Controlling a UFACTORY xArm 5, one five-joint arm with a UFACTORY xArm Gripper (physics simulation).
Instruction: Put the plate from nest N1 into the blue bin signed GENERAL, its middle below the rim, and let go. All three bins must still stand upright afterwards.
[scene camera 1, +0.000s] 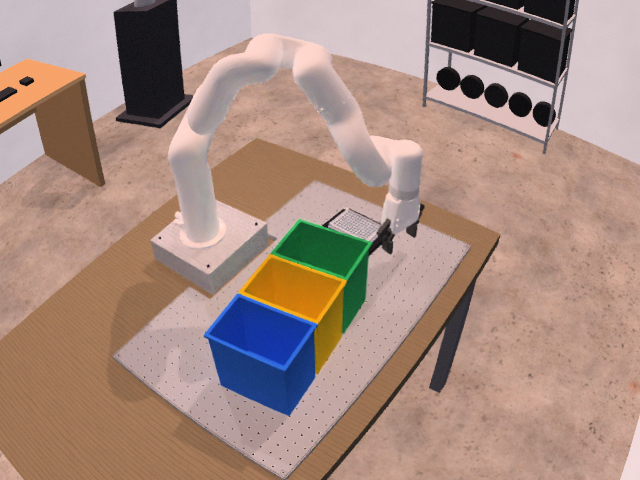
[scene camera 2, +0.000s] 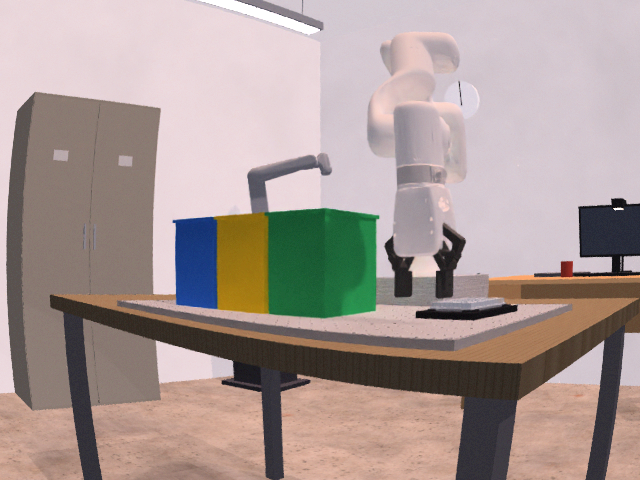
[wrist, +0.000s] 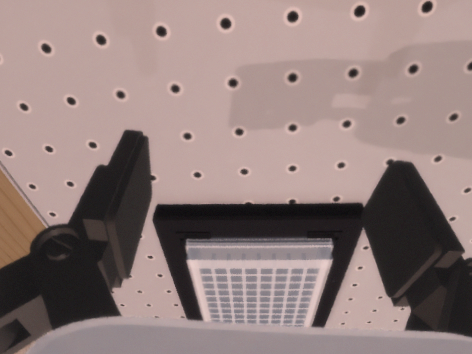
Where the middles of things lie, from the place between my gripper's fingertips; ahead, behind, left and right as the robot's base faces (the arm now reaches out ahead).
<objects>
Right now my hand is 13 cm past the gridded plate (scene camera 1: 348, 222), 4 cm to the right of it and 2 cm above it. Also, from my hand: yellow bin (scene camera 1: 315, 296) (12 cm behind, 37 cm to the right, 5 cm above); then black nest (scene camera 2: 445, 315) (13 cm behind, 4 cm to the left, 3 cm below); then green bin (scene camera 2: 321, 262) (11 cm behind, 24 cm to the right, 5 cm above).
</objects>
